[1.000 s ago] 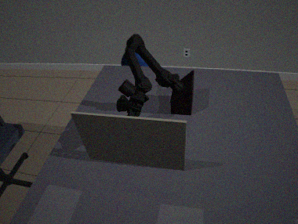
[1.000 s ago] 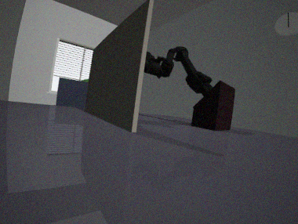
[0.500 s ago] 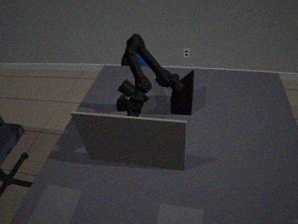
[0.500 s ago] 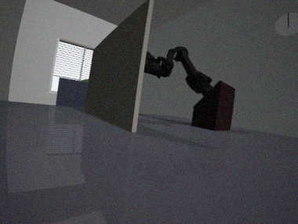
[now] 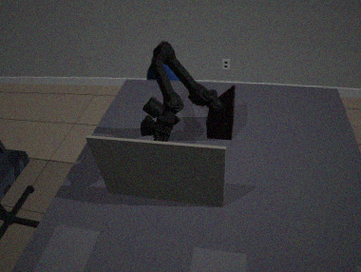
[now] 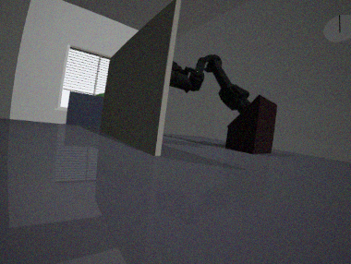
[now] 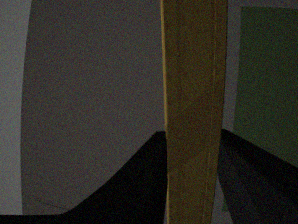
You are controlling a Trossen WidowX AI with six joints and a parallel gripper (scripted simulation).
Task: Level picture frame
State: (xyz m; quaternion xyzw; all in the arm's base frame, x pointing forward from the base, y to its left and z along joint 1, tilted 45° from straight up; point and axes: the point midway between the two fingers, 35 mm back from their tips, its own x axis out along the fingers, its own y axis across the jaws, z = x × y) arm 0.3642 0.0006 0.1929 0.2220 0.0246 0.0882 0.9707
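Right now my gripper tip is 10 mm short of the picture frame, 10 mm to the left of it and 50 mm above it. Round my gripper tip: wall panel: 20 mm ahead, 10 mm to the left, 70 mm below.
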